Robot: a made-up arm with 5 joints.
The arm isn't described. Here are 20 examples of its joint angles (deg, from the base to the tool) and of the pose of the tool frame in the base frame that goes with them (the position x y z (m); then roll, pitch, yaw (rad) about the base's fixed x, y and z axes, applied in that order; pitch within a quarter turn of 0, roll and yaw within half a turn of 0).
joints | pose
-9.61 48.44 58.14 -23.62 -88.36 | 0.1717 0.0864 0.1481 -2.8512 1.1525 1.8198
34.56 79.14 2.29 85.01 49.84 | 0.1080 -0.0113 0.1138 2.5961 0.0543 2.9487
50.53 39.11 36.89 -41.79 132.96 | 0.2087 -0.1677 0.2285 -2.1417 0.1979 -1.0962
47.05 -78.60 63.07 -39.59 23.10 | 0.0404 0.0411 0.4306 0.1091 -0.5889 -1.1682
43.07 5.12 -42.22 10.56 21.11 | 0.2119 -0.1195 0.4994 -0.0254 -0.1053 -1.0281
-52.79 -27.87 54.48 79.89 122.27 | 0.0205 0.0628 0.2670 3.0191 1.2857 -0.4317
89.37 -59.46 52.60 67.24 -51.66 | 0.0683 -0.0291 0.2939 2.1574 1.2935 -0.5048
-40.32 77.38 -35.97 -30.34 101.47 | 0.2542 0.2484 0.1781 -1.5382 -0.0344 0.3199
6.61 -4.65 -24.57 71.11 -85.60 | 0.2332 0.0356 0.3914 2.1938 0.8110 0.4997
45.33 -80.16 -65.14 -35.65 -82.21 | -0.1546 0.2576 0.3601 -1.4108 -0.1731 1.9467
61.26 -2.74 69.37 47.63 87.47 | 0.0711 -0.0208 0.2356 2.7861 1.0559 3.0721
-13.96 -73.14 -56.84 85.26 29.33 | -0.0945 0.0177 0.4904 -0.0383 -0.4427 -0.1139
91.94 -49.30 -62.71 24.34 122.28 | 0.0556 0.1295 0.5711 0.5139 -1.1569 2.2884
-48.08 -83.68 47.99 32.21 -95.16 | 0.0001 0.0626 0.3828 1.9203 0.0408 1.2720
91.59 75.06 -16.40 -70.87 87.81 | 0.0416 -0.2949 0.2097 -1.1504 -0.3106 -2.0479
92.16 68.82 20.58 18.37 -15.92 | 0.0572 -0.1390 0.0827 -2.5795 0.8163 1.5562
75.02 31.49 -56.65 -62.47 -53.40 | 0.1189 -0.1737 0.4858 0.6305 -1.0921 -0.7386
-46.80 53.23 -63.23 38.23 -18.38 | 0.2224 0.2886 0.2717 0.5876 0.9371 0.8212
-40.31 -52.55 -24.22 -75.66 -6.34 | -0.1224 -0.0569 0.4999 -2.8611 -0.9126 -2.2951
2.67 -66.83 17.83 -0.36 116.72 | 0.0106 0.0415 0.5046 -1.1797 -1.0806 -0.7523
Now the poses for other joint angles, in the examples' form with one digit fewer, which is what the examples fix.
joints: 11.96 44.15 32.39 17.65 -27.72
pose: 0.196 0.018 0.149 -2.538 1.054 2.786
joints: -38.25 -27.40 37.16 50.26 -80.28
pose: 0.086 0.126 0.314 2.501 1.080 1.608
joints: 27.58 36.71 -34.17 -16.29 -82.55
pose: 0.325 -0.093 0.377 1.649 -0.035 -0.083
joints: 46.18 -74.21 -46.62 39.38 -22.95
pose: -0.058 0.155 0.516 0.601 -0.978 -0.740
